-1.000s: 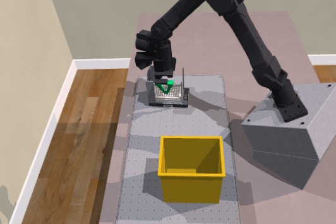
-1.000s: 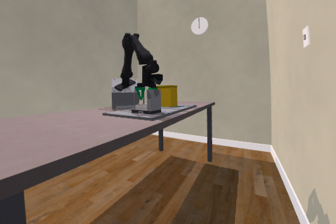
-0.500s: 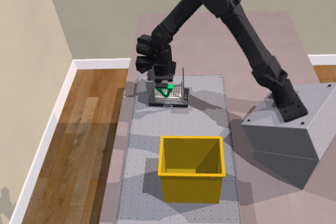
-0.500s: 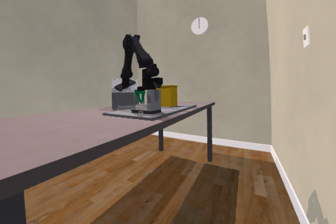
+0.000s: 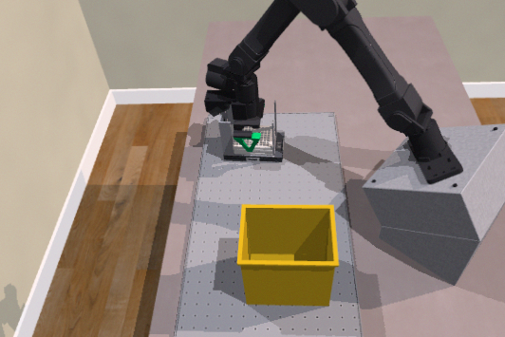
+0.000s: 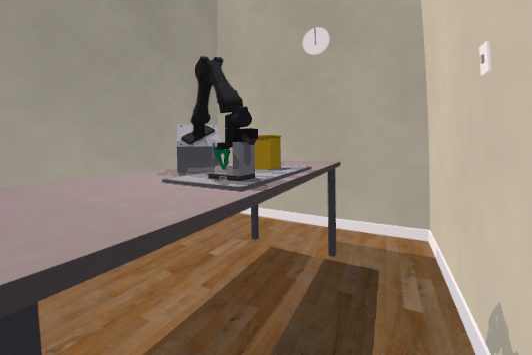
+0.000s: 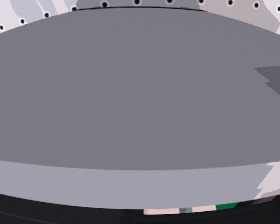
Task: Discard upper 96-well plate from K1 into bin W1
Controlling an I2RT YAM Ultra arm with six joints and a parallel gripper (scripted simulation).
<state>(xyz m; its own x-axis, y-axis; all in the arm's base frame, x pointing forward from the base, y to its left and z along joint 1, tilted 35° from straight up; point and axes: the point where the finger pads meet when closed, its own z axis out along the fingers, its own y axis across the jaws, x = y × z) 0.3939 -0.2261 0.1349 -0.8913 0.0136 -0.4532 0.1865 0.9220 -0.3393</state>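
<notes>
The rack wall lies 7 cm ahead of my hand, 1 cm to the right of it and 3 cm above it. The rest, counted from my hand: yellow plastics bin W1 (4 cm behind, 40 cm to the left, 4 cm above).
</notes>
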